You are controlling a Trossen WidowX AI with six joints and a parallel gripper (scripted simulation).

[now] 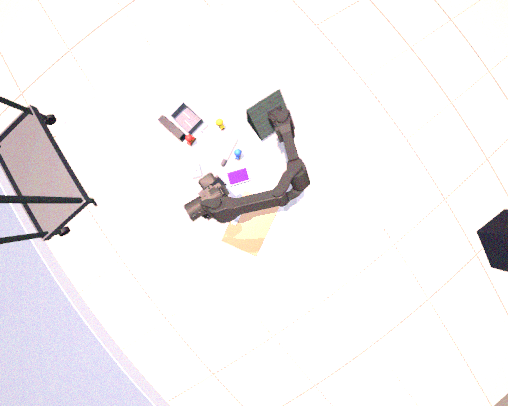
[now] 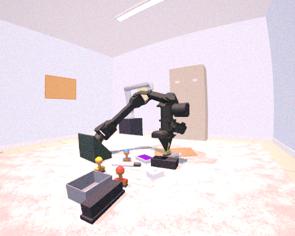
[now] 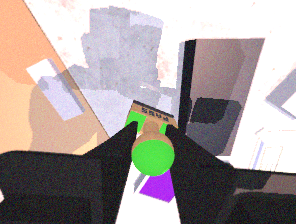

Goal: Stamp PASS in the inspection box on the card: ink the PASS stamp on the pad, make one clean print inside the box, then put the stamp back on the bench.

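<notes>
Right now the purple ink pad is 10 cm behind my gripper tip, 5 cm to the right of it and 5 cm below it. From my gripper tip the other things lie so: green-knobbed stamp (right at my gripper tip); then marker (10 cm behind, 14 cm to the right, 4 cm below); then small white block (4 cm ahead, 16 cm to the right, 4 cm below).
</notes>
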